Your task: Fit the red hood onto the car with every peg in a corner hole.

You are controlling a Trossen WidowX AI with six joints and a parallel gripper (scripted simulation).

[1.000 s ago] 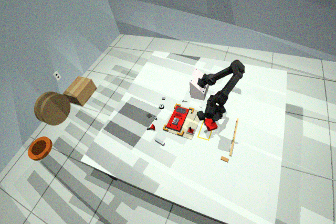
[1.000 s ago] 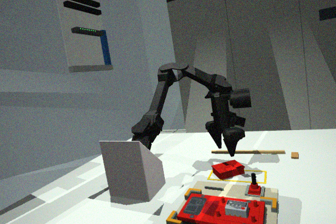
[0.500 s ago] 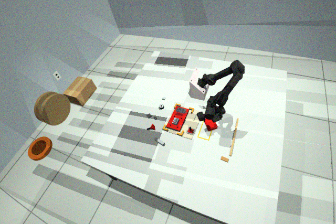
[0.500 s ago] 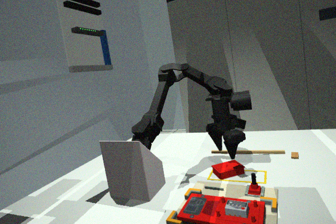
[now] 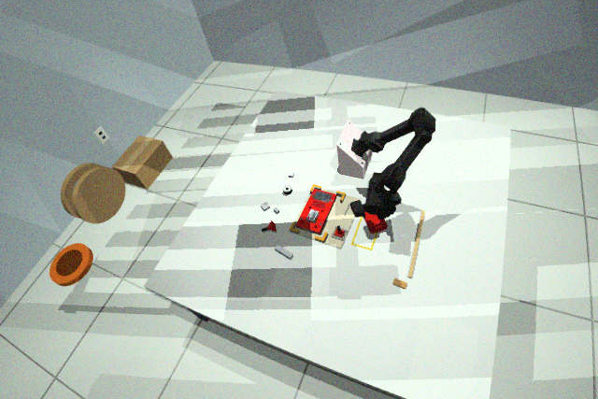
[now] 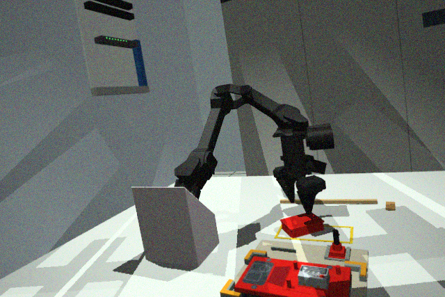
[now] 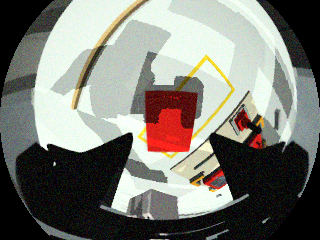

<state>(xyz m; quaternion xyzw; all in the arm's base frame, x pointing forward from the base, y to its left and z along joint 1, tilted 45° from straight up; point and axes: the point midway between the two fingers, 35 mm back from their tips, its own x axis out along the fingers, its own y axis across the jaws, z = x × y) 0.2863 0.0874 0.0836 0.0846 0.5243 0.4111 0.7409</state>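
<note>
Now: the red hood 4 cm below my gripper tip. The rest, counted from my gripper tip: grey engine block 25 cm to the right, 4 cm ahead, 3 cm below; wooden stick 17 cm to the left, 6 cm ahead, 5 cm below.
</note>
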